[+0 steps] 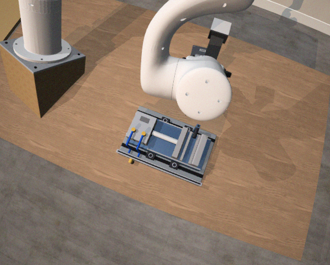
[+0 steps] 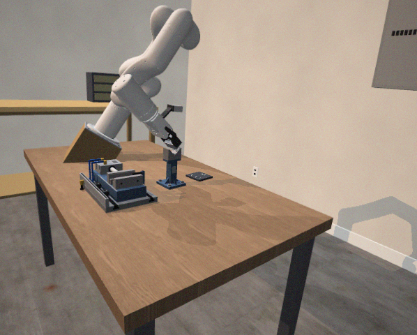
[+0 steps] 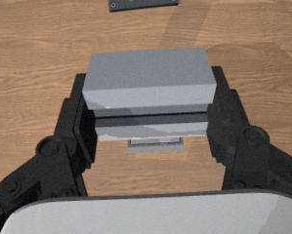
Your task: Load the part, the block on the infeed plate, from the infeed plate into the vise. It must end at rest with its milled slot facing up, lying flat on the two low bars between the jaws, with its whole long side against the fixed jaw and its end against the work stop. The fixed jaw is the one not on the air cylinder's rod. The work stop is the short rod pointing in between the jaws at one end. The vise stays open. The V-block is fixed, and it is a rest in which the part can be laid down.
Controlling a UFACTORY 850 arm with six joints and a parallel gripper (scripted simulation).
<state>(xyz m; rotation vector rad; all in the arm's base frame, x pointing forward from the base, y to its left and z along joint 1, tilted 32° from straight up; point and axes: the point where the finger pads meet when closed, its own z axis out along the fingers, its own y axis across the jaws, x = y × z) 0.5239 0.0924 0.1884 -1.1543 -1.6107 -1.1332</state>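
Now: the part right at my hand. The rest, counted from my hand: work stop: 8 cm ahead, 17 cm to the right, 10 cm below; V-block post: 1 cm to the left, 13 cm below; moving jaw: 6 cm ahead, 22 cm to the right, 11 cm below.
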